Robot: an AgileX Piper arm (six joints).
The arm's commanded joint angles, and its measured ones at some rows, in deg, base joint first. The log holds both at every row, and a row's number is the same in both.
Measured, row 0:
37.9, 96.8, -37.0, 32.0, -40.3, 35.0
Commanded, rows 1 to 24:
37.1, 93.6, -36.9, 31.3, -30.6, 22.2
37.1, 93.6, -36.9, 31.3, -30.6, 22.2
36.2, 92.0, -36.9, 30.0, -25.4, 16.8
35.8, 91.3, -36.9, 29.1, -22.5, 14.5
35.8, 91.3, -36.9, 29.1, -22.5, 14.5
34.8, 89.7, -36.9, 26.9, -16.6, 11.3
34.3, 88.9, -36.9, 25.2, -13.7, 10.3
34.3, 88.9, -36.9, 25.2, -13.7, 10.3
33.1, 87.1, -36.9, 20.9, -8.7, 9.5
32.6, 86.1, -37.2, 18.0, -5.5, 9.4
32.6, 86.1, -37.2, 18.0, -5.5, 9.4
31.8, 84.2, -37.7, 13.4, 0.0, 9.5
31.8, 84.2, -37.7, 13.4, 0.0, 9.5
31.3, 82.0, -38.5, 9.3, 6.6, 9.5
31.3, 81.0, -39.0, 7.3, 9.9, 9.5
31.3, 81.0, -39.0, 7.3, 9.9, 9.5
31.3, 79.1, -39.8, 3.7, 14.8, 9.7
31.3, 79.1, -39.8, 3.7, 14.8, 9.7
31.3, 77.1, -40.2, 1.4, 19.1, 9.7
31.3, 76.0, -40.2, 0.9, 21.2, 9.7
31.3, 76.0, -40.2, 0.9, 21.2, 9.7
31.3, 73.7, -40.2, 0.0, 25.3, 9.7
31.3, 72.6, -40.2, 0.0, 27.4, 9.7
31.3, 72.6, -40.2, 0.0, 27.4, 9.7
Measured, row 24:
31.5, 75.5, -39.7, 1.7, 21.0, 10.3
